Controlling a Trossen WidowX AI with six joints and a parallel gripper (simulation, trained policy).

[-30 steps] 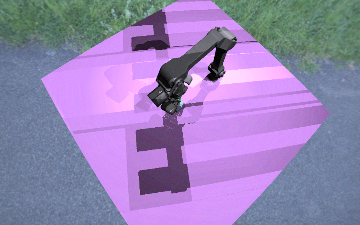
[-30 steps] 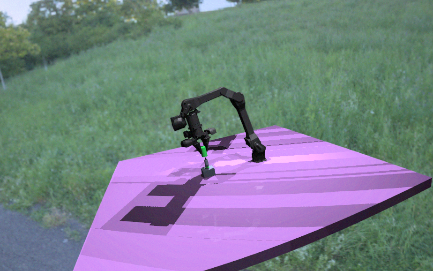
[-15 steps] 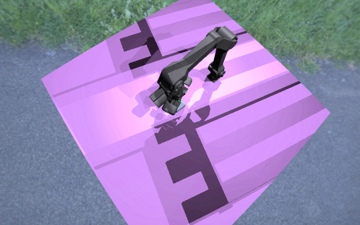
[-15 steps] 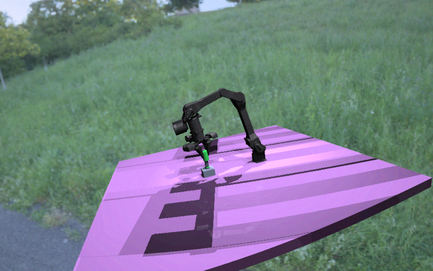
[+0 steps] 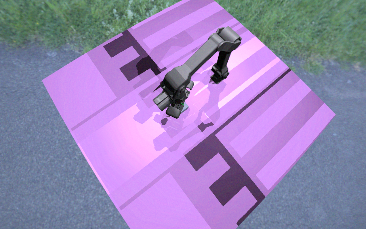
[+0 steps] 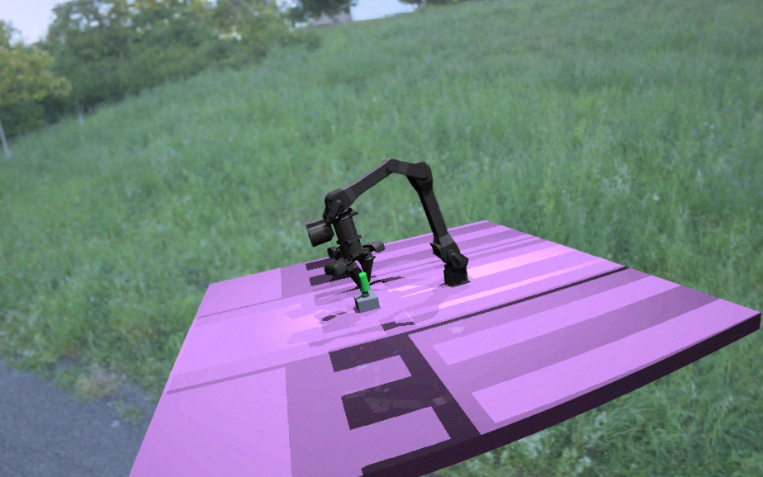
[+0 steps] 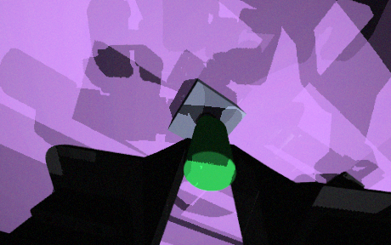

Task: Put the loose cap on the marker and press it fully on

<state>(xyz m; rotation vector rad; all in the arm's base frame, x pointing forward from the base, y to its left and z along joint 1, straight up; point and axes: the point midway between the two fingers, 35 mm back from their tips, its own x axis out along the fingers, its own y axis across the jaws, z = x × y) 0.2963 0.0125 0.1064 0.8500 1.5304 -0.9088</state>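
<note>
Right now the grey holder block is 6 cm below my gripper tip. Round my gripper tip: green cap 1 cm above.
</note>
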